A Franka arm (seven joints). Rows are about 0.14 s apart.
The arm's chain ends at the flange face. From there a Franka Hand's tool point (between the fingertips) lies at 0.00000 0.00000 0.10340 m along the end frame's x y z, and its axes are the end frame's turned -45 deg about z.
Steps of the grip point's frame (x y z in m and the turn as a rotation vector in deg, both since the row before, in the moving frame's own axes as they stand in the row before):
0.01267 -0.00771 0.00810 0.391 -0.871 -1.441
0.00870 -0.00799 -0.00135 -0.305 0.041 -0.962
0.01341 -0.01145 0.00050 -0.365 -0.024 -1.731
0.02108 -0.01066 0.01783 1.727 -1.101 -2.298
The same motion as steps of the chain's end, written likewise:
0.00511 -0.01504 0.00811 -0.339 -0.892 -1.441
0.00006 -0.01213 -0.00135 -0.187 0.245 -0.962
0.00094 -0.01807 0.00050 -0.275 0.241 -1.731
0.01099 -0.02172 0.01790 0.443 -2.000 -2.298

